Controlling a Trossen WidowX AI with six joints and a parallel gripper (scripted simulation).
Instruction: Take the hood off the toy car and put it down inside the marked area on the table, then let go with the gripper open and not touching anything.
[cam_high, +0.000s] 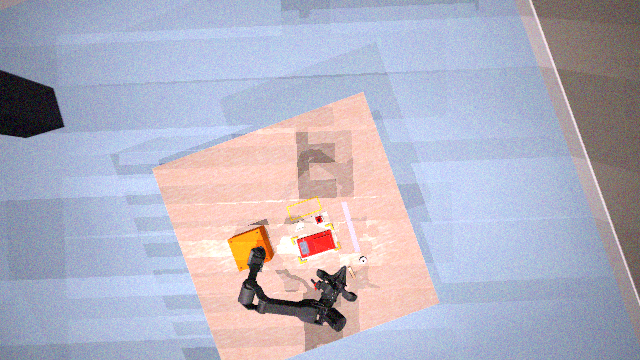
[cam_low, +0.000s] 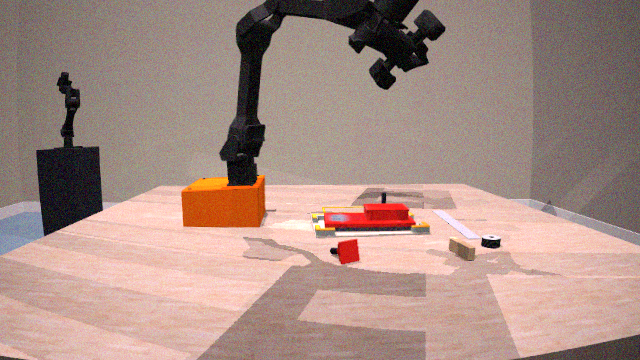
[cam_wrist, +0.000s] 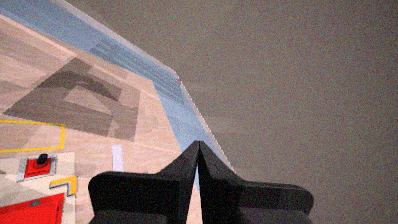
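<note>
My gripper tip is now 9 cm past the red hood, 3 cm to the right of it and 34 cm above it. Also, from my gripper tip: black wheel (11 cm ahead, 14 cm to the right, 37 cm below); wooden block (2 cm ahead, 19 cm to the right, 37 cm below).
</note>
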